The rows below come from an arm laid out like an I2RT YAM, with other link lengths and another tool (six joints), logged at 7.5 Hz.
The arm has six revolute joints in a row. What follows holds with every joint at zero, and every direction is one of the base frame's.
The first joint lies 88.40 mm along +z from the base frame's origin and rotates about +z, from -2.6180 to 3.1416 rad.
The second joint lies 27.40 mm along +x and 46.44 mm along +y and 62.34 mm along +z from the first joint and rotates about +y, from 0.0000 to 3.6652 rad.
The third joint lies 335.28 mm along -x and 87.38 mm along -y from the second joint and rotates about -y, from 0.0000 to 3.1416 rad.
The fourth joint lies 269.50 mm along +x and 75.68 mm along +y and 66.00 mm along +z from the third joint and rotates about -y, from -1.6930 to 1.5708 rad.
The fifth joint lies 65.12 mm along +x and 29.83 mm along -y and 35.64 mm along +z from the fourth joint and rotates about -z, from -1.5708 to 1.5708 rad.
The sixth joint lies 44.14 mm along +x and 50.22 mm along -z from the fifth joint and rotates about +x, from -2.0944 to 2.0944 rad.
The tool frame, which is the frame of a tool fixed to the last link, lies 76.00 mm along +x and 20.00 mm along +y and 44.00 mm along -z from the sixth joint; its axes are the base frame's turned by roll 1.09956, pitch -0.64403 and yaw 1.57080 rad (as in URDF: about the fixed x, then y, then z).
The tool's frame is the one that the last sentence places.
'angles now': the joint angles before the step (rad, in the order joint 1, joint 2, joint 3, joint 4, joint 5, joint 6). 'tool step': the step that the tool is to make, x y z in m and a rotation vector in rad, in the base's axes. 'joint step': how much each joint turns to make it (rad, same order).
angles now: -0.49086, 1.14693, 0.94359, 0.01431, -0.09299, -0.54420
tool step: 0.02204, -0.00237, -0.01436, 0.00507, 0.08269, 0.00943
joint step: 0.03870, 0.09187, 0.04547, -0.03151, 0.03596, -0.02564
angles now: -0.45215, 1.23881, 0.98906, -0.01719, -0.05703, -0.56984
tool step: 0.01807, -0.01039, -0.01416, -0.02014, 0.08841, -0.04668
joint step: 0.02793, 0.09262, 0.04970, -0.02906, 0.08781, -0.03095
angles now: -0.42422, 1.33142, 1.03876, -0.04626, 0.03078, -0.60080
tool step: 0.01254, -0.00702, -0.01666, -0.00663, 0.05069, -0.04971
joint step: 0.01935, 0.06649, 0.01197, 0.01079, 0.07395, -0.00041
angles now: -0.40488, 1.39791, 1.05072, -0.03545, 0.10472, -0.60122
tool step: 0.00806, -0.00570, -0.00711, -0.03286, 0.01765, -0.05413
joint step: 0.01975, 0.03849, 0.00373, 0.03210, 0.08241, -0.00682
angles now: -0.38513, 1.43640, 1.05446, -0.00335, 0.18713, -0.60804
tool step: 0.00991, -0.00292, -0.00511, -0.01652, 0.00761, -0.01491
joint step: 0.01222, 0.03605, 0.01034, 0.02612, 0.03197, -0.00678
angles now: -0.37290, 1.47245, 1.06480, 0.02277, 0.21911, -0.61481
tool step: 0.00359, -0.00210, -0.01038, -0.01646, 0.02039, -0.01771
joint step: 0.00883, 0.02477, -0.01268, 0.02697, 0.03318, -0.01121
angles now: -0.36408, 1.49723, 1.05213, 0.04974, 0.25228, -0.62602
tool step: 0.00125, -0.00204, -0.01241, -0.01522, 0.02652, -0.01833
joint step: 0.00657, 0.02278, -0.01910, 0.02571, 0.03217, -0.01237
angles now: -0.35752, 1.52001, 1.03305, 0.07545, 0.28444, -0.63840
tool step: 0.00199, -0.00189, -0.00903, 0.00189, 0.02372, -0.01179
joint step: 0.00143, 0.02307, -0.00121, 0.00155, 0.01473, -0.00054
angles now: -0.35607, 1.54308, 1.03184, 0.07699, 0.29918, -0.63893
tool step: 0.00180, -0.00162, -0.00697, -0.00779, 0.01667, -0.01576
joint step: 0.00456, 0.01912, -0.00350, 0.01070, 0.02396, -0.00334
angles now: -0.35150, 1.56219, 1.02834, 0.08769, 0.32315, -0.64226
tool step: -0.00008, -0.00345, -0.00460, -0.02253, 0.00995, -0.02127
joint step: 0.00179, 0.01210, -0.01002, 0.02484, 0.03139, -0.01300
